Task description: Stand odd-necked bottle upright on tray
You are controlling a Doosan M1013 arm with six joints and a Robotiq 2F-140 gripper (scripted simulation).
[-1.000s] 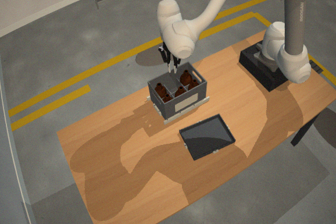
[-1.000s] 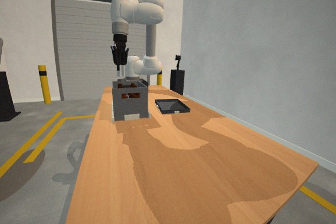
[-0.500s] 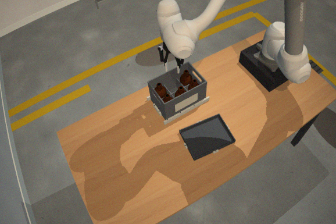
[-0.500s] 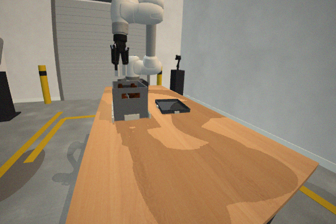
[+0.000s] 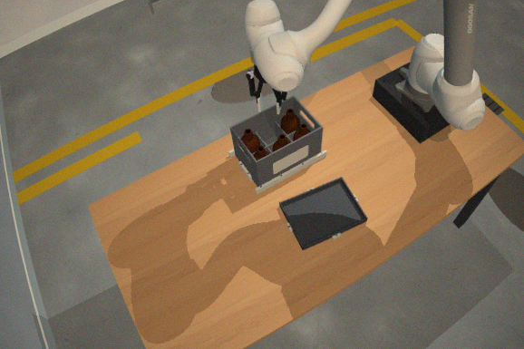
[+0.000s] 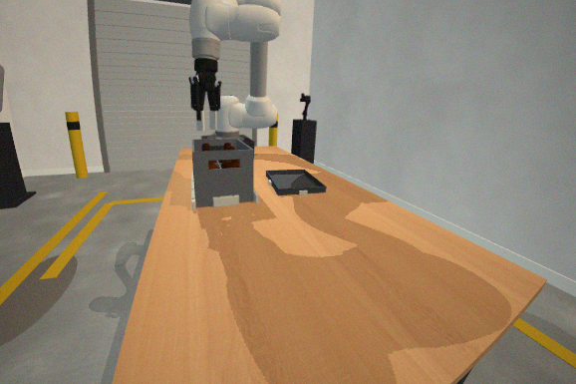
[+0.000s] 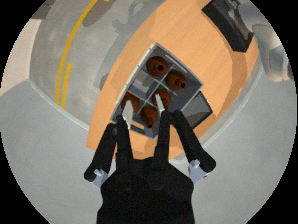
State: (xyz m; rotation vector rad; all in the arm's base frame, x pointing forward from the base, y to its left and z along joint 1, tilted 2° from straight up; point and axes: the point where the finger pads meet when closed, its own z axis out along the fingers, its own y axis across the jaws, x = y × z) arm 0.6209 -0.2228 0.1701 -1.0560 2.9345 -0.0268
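The grey crate lies 4 cm to the left of my hand and 17 cm below it. Round my hand: dark tray 4 cm ahead, 34 cm to the left, 24 cm below; then glass bottle 1 cm ahead, 8 cm to the left, 17 cm below.
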